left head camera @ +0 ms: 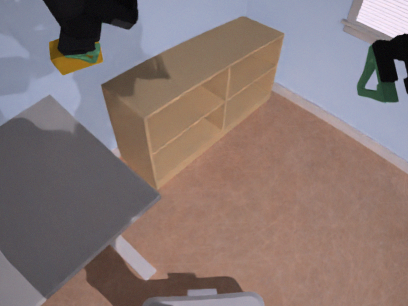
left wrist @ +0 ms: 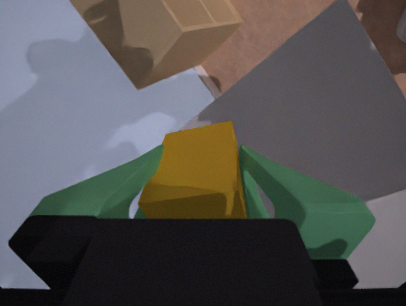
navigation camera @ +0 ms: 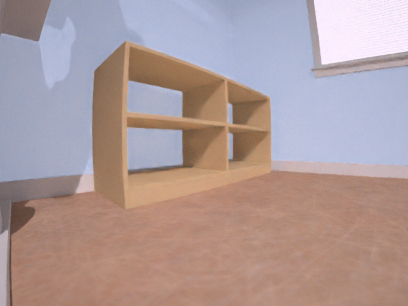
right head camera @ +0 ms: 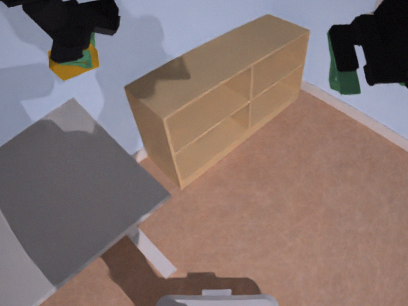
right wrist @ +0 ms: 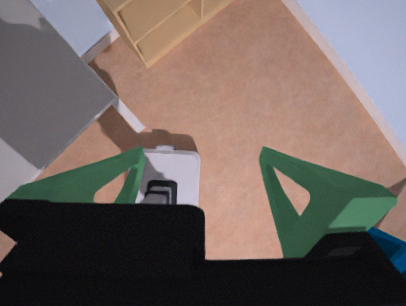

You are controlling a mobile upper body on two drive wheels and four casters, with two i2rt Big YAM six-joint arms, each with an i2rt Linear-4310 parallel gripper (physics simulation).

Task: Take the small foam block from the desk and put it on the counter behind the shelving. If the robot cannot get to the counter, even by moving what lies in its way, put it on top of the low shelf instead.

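Places are measured from the left arm's base along level axes (x ahead, y left, z up), in millimetres.
Where they show: left gripper, fingertip midpoint: [left head camera: 94, 51] [left wrist: 202, 153] [right head camera: 90, 57]; right gripper, fingertip midpoint: [left head camera: 386, 90] [right head camera: 366, 81] [right wrist: 202, 153].
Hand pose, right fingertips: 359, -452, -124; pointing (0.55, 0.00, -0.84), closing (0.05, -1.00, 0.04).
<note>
After its pixels a point has its place, as x, y, z.
The small foam block [left head camera: 65, 67] {562, 57, -218} [right head camera: 65, 74] {563, 57, -222} [left wrist: 200, 165] {587, -9, -187}, orange-yellow, is between the green fingers of my left gripper [left wrist: 202, 153] {600, 3, -211}, which is shut on it. It is held in the air, left of the low shelf in the head views. The low wooden shelf [left head camera: 200, 55] {1519, -280, -800} [right head camera: 225, 55] {1515, -296, -800} [left wrist: 195, 55] {1159, 147, -1135} [right wrist: 117, 25] {1093, 85, -1017} [navigation camera: 110, 125] {1087, 79, -1104} stands by the blue wall with open compartments; a shadow lies on its top. My right gripper [right wrist: 202, 153] {359, -452, -124} is wide open with nothing between its fingers, at the right in the head views. I cannot identify the counter in these views.
A grey table top [left head camera: 75, 190] {571, 190, -690} [right head camera: 85, 185] {584, 214, -690} [left wrist: 300, 110] {568, 153, -690} [right wrist: 45, 85] {590, 213, -690} stands at the left in the head views, its corner near the shelf's left end. Its pale foot [left head camera: 135, 257] [right head camera: 157, 254] reaches over the floor. A blue object [right wrist: 390, 245] {-304, -1956, -1023} shows behind the right gripper. A window [navigation camera: 360, 30] {1415, -1477, -338} is at right.
</note>
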